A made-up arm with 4 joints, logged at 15 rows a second.
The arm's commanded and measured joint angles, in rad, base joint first. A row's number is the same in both.
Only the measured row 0 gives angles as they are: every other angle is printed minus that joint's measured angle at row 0.
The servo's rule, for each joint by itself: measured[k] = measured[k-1] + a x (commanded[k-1-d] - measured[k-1]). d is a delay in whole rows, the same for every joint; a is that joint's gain. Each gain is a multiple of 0.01, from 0.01 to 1. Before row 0 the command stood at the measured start. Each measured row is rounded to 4 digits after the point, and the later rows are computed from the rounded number. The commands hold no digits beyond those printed.
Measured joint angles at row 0:
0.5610 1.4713 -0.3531 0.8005
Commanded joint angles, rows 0 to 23:
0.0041 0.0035 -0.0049 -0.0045
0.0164 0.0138 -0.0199 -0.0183
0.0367 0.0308 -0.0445 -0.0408
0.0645 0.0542 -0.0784 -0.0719
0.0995 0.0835 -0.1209 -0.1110
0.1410 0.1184 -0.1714 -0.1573
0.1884 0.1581 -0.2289 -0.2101
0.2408 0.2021 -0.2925 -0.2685
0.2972 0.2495 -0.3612 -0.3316
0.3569 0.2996 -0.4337 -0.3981
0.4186 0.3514 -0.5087 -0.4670
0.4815 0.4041 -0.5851 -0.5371
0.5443 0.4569 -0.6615 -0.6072
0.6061 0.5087 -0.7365 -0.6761
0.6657 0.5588 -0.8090 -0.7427
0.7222 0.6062 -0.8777 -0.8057
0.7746 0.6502 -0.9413 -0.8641
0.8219 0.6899 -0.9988 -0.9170
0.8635 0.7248 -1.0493 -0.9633
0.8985 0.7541 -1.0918 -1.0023
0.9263 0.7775 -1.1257 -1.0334
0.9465 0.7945 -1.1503 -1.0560
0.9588 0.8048 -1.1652 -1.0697
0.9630 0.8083 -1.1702 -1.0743
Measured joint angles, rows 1 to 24:
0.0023 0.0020 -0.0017 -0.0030
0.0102 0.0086 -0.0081 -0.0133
0.0250 0.0210 -0.0208 -0.0317
0.0471 0.0396 -0.0410 -0.0586
0.0764 0.0642 -0.0690 -0.0937
0.1126 0.0946 -0.1048 -0.1363
0.1550 0.1302 -0.1482 -0.1857
0.2030 0.1705 -0.1987 -0.2412
0.2558 0.2147 -0.2556 -0.3018
0.3124 0.2622 -0.3179 -0.3663
0.3719 0.3122 -0.3847 -0.4338
0.4333 0.3637 -0.4548 -0.5030
0.4955 0.4159 -0.5271 -0.5728
0.5574 0.4679 -0.6004 -0.6420
0.6180 0.5188 -0.6734 -0.7095
0.6764 0.5677 -0.7449 -0.7740
0.7314 0.6139 -0.8136 -0.8344
0.7821 0.6565 -0.8784 -0.8897
0.8277 0.6947 -0.9382 -0.9390
0.8673 0.7280 -0.9920 -0.9814
0.9003 0.7557 -1.0388 -1.0162
0.9262 0.7774 -1.0778 -1.0429
0.9445 0.7927 -1.1084 -1.0609
0.9549 0.8014 -1.1300 -1.0699
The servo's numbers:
d 0
a 0.56 0.56 0.35 0.67

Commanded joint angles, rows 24 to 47:
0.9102 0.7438 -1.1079 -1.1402
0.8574 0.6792 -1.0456 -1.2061
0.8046 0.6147 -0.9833 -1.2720
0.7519 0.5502 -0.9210 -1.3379
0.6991 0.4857 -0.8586 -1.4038
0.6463 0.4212 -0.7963 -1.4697
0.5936 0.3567 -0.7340 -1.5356
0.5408 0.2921 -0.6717 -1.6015
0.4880 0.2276 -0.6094 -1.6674
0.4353 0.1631 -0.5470 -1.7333
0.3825 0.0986 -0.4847 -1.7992
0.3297 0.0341 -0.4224 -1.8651
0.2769 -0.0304 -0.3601 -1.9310
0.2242 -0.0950 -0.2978 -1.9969
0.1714 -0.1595 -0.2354 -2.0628
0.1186 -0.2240 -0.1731 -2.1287
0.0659 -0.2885 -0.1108 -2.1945
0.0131 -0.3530 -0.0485 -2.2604
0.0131 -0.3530 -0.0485 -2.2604
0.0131 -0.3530 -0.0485 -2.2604
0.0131 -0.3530 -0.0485 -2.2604
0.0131 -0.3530 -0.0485 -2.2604
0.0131 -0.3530 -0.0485 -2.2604
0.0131 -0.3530 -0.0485 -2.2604
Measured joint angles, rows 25 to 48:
0.9299 0.7691 -1.1223 -1.1170
0.8893 0.7188 -1.0955 -1.1767
0.8419 0.6605 -1.0562 -1.2406
0.7915 0.5987 -1.0089 -1.3058
0.7398 0.5354 -0.9563 -1.3715
0.6874 0.4714 -0.9003 -1.4373
0.6349 0.4072 -0.8421 -1.5032
0.5822 0.3427 -0.7825 -1.5691
0.5294 0.2782 -0.7219 -1.6350
0.4767 0.2137 -0.6607 -1.7009
0.4239 0.1492 -0.5991 -1.7668
0.3711 0.0847 -0.5373 -1.8327
0.3183 0.0202 -0.4753 -1.8986
0.2656 -0.0443 -0.4132 -1.9645
0.2128 -0.1088 -0.3510 -2.0304
0.1600 -0.1733 -0.2887 -2.0963
0.1073 -0.2378 -0.2264 -2.1621
0.0545 -0.3023 -0.1641 -2.2280
0.0313 -0.3307 -0.1236 -2.2497
0.0211 -0.3432 -0.0973 -2.2569
0.0166 -0.3487 -0.0802 -2.2592
0.0146 -0.3511 -0.0691 -2.2600
0.0138 -0.3522 -0.0619 -2.2603
0.0134 -0.3526 -0.0572 -2.2604

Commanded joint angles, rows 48 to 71:
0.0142 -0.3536 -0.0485 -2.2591
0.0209 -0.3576 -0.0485 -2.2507
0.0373 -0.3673 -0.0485 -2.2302
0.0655 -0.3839 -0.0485 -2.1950
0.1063 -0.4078 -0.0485 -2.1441
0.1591 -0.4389 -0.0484 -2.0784
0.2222 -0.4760 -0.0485 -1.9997
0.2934 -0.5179 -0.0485 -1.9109
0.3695 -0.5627 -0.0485 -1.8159
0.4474 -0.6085 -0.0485 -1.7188
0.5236 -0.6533 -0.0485 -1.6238
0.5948 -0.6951 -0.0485 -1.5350
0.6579 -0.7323 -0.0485 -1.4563
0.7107 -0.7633 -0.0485 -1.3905
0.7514 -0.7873 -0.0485 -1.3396
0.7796 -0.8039 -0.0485 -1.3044
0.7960 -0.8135 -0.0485 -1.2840
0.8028 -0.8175 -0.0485 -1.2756
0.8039 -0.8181 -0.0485 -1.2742
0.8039 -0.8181 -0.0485 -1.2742
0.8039 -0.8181 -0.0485 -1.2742
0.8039 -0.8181 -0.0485 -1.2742
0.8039 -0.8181 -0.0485 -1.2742
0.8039 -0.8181 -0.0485 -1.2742
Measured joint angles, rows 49 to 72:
0.0138 -0.3532 -0.0542 -2.2595
0.0178 -0.3557 -0.0522 -2.2536
0.0287 -0.3622 -0.0509 -2.2379
0.0493 -0.3744 -0.0501 -2.2092
0.0812 -0.3931 -0.0495 -2.1656
0.1248 -0.4187 -0.0491 -2.1072
0.1793 -0.4508 -0.0489 -2.0352
0.2432 -0.4884 -0.0488 -1.9519
0.3139 -0.5300 -0.0487 -1.8608
0.3887 -0.5740 -0.0486 -1.7657
0.4642 -0.6184 -0.0486 -1.6706
0.5373 -0.6614 -0.0486 -1.5797
0.6048 -0.7011 -0.0486 -1.4970
0.6641 -0.7359 -0.0486 -1.4256
0.7130 -0.7647 -0.0486 -1.3680
0.7503 -0.7867 -0.0486 -1.3254
0.7759 -0.8017 -0.0486 -1.2977
0.7910 -0.8105 -0.0486 -1.2829
0.7982 -0.8148 -0.0486 -1.2771
0.8014 -0.8166 -0.0486 -1.2752
0.8028 -0.8174 -0.0486 -1.2745
0.8034 -0.8178 -0.0486 -1.2743
0.8037 -0.8180 -0.0486 -1.2742
0.8038 -0.8181 -0.0486 -1.2742

